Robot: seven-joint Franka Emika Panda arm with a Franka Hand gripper.
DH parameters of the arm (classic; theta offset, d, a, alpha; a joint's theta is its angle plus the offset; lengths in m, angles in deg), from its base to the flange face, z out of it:
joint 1: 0 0.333 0 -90
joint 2: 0 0 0 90
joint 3: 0 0.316 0.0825 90
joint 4: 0 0 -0.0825 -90
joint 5: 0 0.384 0 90
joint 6: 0 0 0.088 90
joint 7: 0 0.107 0 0
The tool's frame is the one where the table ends.
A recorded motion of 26 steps. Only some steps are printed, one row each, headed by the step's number.
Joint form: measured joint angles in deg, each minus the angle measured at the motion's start. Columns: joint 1, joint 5, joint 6, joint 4, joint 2, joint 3, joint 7.
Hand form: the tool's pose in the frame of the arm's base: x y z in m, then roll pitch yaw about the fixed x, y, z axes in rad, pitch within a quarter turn. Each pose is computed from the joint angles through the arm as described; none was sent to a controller.
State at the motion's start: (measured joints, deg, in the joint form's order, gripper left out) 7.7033 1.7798 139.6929 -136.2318 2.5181 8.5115 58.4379
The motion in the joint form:
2: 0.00 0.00 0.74 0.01 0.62 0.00 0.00
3: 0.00 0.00 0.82 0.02 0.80 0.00 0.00
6: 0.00 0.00 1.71 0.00 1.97 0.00 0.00
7: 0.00 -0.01 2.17 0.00 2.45 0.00 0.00
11: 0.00 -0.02 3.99 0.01 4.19 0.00 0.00
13: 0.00 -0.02 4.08 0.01 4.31 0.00 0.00
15: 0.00 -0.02 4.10 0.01 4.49 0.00 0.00
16: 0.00 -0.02 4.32 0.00 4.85 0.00 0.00
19: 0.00 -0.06 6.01 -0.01 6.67 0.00 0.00
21: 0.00 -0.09 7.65 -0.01 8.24 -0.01 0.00
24: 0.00 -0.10 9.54 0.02 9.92 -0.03 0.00
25: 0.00 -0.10 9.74 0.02 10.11 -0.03 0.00
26: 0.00 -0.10 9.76 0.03 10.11 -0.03 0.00
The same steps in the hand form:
2: 0.4824 0.1404 0.3013 -3.1107 0.0143 -0.7608
3: 0.4825 0.1405 0.3000 -3.1118 0.0154 -0.7608
6: 0.4832 0.1407 0.2911 -3.1148 0.0202 -0.7613
7: 0.4836 0.1409 0.2876 -3.1145 0.0212 -0.7615
11: 0.4854 0.1414 0.2754 -3.1111 0.0233 -0.7623
13: 0.4855 0.1415 0.2744 -3.1114 0.0238 -0.7624
15: 0.4853 0.1414 0.2729 -3.1136 0.0256 -0.7625
16: 0.4853 0.1415 0.2700 -3.1154 0.0276 -0.7626
19: 0.4861 0.1419 0.2567 -3.1154 0.0317 -0.7632
21: 0.4869 0.1421 0.2455 -3.1126 0.0335 -0.7641
24: 0.4878 0.1424 0.2339 -3.1072 0.0341 -0.7656
25: 0.4878 0.1424 0.2325 -3.1068 0.0343 -0.7657
26: 0.4879 0.1425 0.2326 -3.1063 0.0341 -0.7658

